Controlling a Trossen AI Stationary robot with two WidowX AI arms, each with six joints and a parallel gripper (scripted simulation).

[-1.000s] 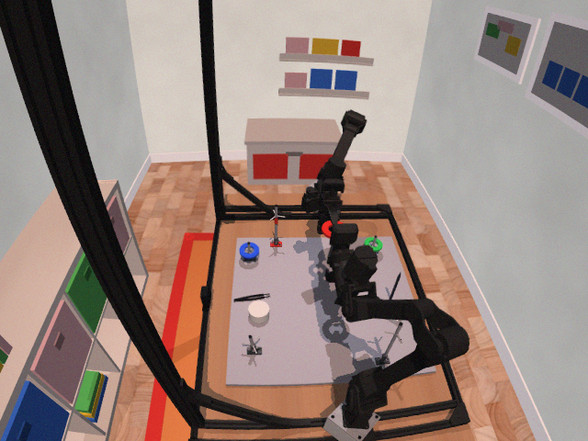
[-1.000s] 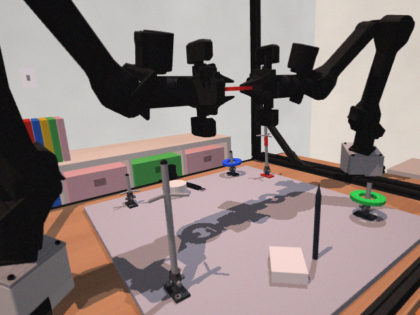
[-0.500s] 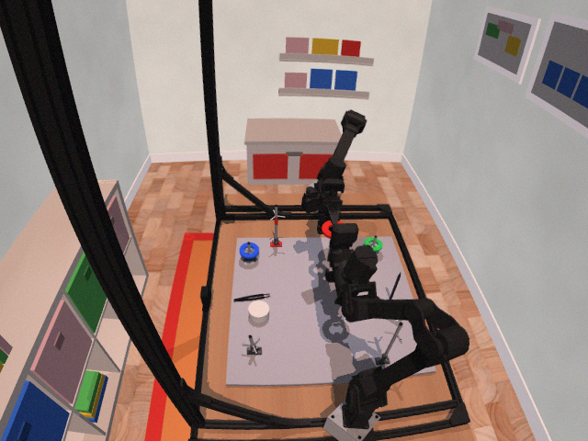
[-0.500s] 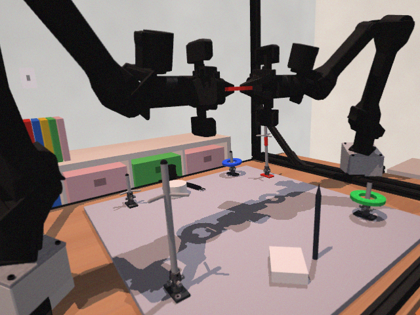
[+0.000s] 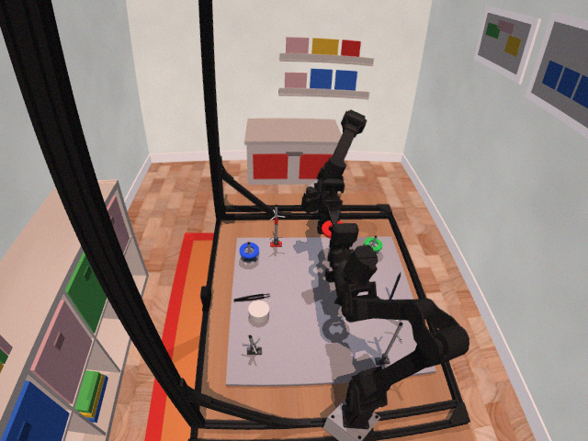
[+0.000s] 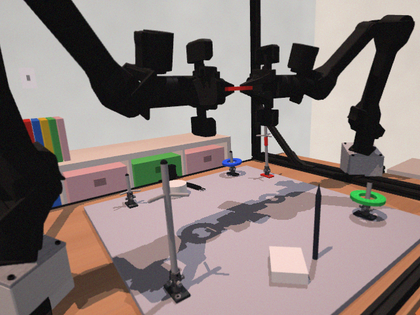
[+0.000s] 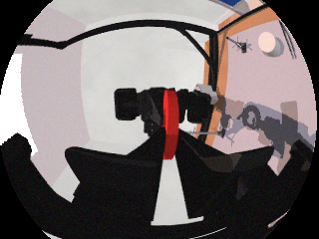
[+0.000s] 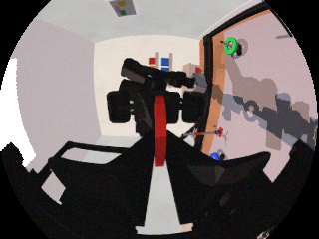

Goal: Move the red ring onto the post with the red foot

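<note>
Right now the red ring is 5 cm to the right of my left hand. The rest, counted from my left hand: black pen 23 cm ahead, 20 cm below, 6 cm to the right; then white block 29 cm below, 22 cm ahead, 12 cm to the right.
Right now my right hand is 5 cm to the right of the red ring. From my right hand the other things lie so: black pen (23 cm ahead, 20 cm below, 3 cm to the left); white block (29 cm below, 22 cm ahead, 3 cm to the right).
</note>
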